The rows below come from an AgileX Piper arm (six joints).
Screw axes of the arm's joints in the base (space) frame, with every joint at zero. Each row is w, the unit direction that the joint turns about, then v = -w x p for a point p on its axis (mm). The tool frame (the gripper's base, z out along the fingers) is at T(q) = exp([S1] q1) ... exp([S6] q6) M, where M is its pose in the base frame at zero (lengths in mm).
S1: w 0 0 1 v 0 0 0
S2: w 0 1 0 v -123 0 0
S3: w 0 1 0 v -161.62 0 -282.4
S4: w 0.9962 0 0.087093 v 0 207.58 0
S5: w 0 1 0 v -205.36 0 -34.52
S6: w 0.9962 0 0.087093 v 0 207.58 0
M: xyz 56.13 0 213.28 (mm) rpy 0 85.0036 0 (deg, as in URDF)
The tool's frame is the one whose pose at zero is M.
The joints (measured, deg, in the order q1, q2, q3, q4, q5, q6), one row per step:
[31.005, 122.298, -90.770, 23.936, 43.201, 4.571]
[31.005, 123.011, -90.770, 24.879, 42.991, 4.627]
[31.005, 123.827, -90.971, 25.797, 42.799, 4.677]
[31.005, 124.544, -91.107, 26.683, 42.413, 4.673]
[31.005, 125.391, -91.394, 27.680, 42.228, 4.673]
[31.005, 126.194, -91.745, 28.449, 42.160, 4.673]
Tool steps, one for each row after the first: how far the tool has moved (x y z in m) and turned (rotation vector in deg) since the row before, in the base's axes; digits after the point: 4 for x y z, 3 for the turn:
[0.0005, 0.0012, -0.0052, 0.428, 0.884, -0.553]
[0.0010, 0.0015, -0.0051, 0.446, 0.800, -0.542]
[0.0010, 0.0014, -0.0045, 0.479, 0.560, -0.565]
[0.0011, 0.0017, -0.0049, 0.511, 0.768, -0.553]
[0.0011, 0.0015, -0.0045, 0.360, 0.674, -0.403]

